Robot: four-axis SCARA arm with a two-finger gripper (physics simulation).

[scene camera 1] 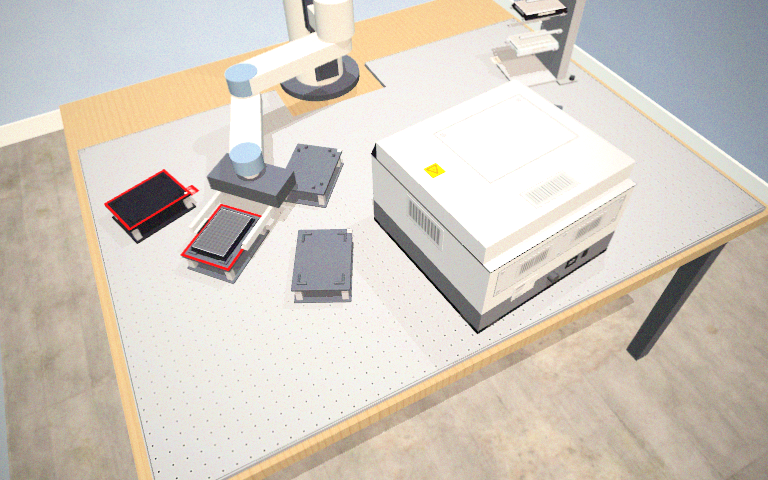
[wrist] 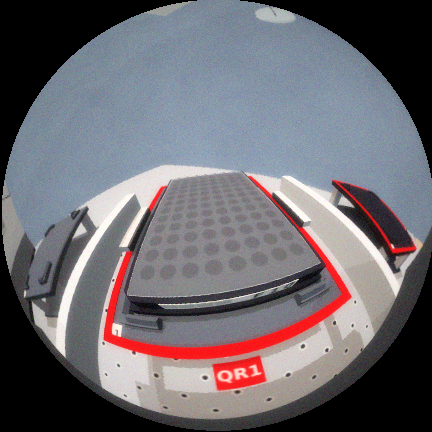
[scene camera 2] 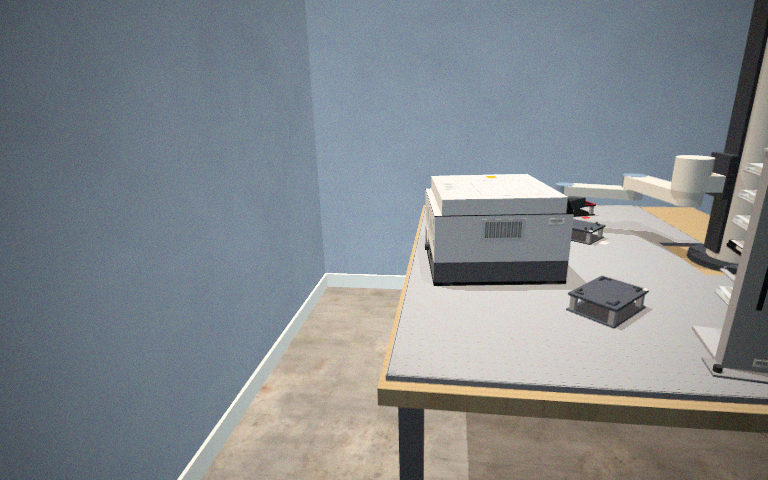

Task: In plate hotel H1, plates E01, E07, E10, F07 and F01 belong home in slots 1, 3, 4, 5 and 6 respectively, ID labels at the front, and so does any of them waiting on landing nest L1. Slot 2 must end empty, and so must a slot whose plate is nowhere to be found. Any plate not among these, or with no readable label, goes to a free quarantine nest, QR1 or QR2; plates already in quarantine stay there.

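Frame: origin at the arm's base, x ahead, y left, z up, level; centimetres.
Seen in the pictures: gripper, fingertip midpoint: (scene camera 1: 217,238) (wrist: 210,191); arm's base at its link origin: (scene camera 1: 319,77) (scene camera 2: 732,261).
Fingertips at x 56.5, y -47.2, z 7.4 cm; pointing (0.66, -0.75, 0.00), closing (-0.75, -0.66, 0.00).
Pixels of each thing's top centre, then the offset from my fingertips to it. "pt": a spot on its surface instead.
- dark plate with a grey well-patterned top, top centre: (wrist: 211,200) (scene camera 1: 222,231) dy +1.5, dx -1.2, dz +0.3 cm
- red-bordered nest QR1 at its top centre: (wrist: 211,211) (scene camera 1: 223,233) dy +1.6, dx -1.2, dz -0.6 cm
- Red-framed black-topped nest QR2 at its top centre: (wrist: 381,207) (scene camera 1: 147,197) (scene camera 2: 573,200) dy -11.3, dx -21.3, dz -0.8 cm
- Hotel H1 at a spot on its surface: (scene camera 2: 741,316) (scene camera 1: 572,42) pt dy +111.5, dx -18.5, dz +5.6 cm
- dark plate at its top centre: (scene camera 1: 539,4) dy +103.2, dx -25.8, dz +15.7 cm
- large white instrument at its top centre: (scene camera 1: 502,150) (scene camera 2: 490,184) dy +55.9, dx +22.9, dz +19.3 cm
- grey nest at its top centre: (scene camera 2: 608,288) dy +87.1, dx -4.1, dz -0.6 cm
A dark plate with a grey well-patterned top (scene camera 1: 223,232) (wrist: 220,235) sits flat on the red-bordered nest QR1 (scene camera 1: 206,262) (wrist: 200,352). Its front label is too slanted to read surely. My gripper (scene camera 1: 222,237) (wrist: 210,191) is open, its two pale fingers standing either side of the plate with gaps. Red-framed black-topped nest QR2 (scene camera 1: 148,199) (wrist: 380,210) stands beside it. Hotel H1 (scene camera 1: 568,45) (scene camera 2: 741,316) is cut off at the edge of both scene views; a dark plate (scene camera 1: 539,10) shows in it, and its slot numbers cannot be read.
Two grey nests (scene camera 1: 322,263) (scene camera 1: 314,172) stand between QR1 and a large white instrument (scene camera 1: 504,169) (scene camera 2: 501,232); which is L1 cannot be read. Another grey nest (scene camera 2: 607,293) stands near the hotel. The arm's base (scene camera 1: 320,79) is at the back.
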